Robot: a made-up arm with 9 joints. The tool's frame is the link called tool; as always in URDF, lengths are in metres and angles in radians. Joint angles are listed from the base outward.
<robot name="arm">
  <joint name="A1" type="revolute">
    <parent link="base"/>
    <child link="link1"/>
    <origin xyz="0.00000 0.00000 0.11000" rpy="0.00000 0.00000 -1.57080"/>
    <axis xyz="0 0 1"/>
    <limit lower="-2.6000" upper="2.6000"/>
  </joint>
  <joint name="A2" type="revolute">
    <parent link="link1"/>
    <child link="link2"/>
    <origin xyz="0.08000 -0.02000 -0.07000" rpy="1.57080 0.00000 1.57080"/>
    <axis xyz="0 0 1"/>
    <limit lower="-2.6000" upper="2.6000"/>
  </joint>
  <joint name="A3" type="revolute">
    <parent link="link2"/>
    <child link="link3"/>
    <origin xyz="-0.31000 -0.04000 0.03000" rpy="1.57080 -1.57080 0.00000"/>
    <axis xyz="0 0 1"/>
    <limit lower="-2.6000" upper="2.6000"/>
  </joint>
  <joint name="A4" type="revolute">
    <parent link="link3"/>
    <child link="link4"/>
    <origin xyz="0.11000 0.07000 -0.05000" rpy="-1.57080 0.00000 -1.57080"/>
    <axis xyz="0 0 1"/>
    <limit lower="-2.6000" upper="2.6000"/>
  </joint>
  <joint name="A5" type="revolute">
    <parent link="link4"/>
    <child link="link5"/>
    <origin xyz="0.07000 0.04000 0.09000" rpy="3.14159 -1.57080 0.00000"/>
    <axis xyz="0 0 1"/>
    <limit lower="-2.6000" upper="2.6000"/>
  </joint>
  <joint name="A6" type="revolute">
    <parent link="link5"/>
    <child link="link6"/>
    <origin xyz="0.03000 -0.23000 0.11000"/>
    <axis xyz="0 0 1"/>
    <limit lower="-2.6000" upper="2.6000"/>
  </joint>
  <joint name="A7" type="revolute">
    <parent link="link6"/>
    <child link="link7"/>
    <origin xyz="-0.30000 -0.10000 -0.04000" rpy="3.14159 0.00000 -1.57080"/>
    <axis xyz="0 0 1"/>
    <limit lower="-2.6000" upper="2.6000"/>
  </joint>
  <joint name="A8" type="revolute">
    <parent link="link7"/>
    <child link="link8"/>
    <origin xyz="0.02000 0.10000 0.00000" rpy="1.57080 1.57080 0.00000"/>
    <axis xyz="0 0 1"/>
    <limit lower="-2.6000" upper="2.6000"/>
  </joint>
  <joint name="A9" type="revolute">
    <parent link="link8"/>
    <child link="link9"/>
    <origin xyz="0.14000 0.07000 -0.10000" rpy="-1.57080 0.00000 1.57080"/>
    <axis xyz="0 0 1"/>
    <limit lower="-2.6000" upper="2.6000"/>
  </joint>
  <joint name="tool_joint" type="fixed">
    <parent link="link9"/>
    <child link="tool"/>
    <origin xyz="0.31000 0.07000 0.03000" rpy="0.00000 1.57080 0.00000"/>
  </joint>
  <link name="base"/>
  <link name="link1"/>
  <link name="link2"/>
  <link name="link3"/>
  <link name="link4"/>
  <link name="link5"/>
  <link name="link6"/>
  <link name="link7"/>
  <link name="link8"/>
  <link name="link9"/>
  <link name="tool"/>
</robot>
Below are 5 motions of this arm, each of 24 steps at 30 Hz.
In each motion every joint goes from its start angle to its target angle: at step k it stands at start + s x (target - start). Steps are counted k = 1, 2, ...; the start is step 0. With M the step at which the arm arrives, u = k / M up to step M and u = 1 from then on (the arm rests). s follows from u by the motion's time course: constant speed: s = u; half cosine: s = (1 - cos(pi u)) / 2; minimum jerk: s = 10 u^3 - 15 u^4 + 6 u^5.
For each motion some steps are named. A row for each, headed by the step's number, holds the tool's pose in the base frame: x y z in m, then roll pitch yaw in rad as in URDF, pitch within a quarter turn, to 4 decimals.
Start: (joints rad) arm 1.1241 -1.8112 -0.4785 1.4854 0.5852 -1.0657 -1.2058 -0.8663 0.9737
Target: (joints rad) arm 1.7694 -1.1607 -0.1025 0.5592 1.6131 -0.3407 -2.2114 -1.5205 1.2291
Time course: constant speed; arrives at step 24
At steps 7, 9, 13, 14, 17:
7: 0.5780 0.4896 0.9217 1.0299 -0.1003 2.4094
9: 0.6443 0.4992 0.8970 1.1298 -0.2652 2.4258
13: 0.7691 0.5181 0.8012 1.3627 -0.5693 2.3436
14: 0.7975 0.5206 0.7689 1.4350 -0.6357 2.2939
17: 0.8741 0.5172 0.6561 1.7039 -0.7943 2.0593

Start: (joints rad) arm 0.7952 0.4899 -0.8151 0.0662 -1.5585 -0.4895 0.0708 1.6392 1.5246
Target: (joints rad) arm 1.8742 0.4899 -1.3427 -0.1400 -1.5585 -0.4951 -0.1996 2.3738 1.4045
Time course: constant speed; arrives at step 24
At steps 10, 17, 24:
10: 0.2312 0.0858 -0.7104 -2.9441 0.8826 -2.0697
17: 0.2355 0.1244 -0.7260 -2.5777 0.7206 -1.2496
24: 0.2334 0.1965 -0.7235 -2.3646 0.4840 -0.5684

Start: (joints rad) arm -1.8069 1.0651 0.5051 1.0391 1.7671 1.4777 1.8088 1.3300 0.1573
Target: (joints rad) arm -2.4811 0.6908 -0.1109 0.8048 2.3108 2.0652 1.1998 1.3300 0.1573
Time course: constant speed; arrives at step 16
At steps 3, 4, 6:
3: -0.7122 0.6644 -0.7421 -2.8779 0.0286 2.6415
4: -0.7425 0.6706 -0.6935 -2.8875 -0.0461 2.7221
6: -0.7901 0.6651 -0.5977 -2.9388 -0.1746 2.8961

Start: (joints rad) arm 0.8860 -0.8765 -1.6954 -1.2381 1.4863 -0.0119 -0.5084 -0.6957 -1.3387
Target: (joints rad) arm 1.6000 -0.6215 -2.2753 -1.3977 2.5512 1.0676 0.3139 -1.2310 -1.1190
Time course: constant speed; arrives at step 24
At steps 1, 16, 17, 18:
1: -0.2082 0.0678 -0.3149 -1.7533 -0.1007 -2.6717
16: -0.0531 -0.0395 -0.5101 -1.5138 -0.2054 -2.5627
17: -0.0355 -0.0438 -0.5159 -1.5034 -0.2031 -2.5613
18: -0.0174 -0.0474 -0.5206 -1.4941 -0.1997 -2.5603

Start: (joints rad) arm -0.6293 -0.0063 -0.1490 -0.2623 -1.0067 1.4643 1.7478 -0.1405 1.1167
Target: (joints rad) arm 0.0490 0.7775 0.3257 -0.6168 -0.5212 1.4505 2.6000 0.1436 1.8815
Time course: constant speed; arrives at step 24
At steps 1, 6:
1: 0.0344 0.4269 -0.0655 -2.4923 0.2821 -0.6022
6: -0.0360 0.2855 -0.0995 -2.7106 0.1734 -0.5003

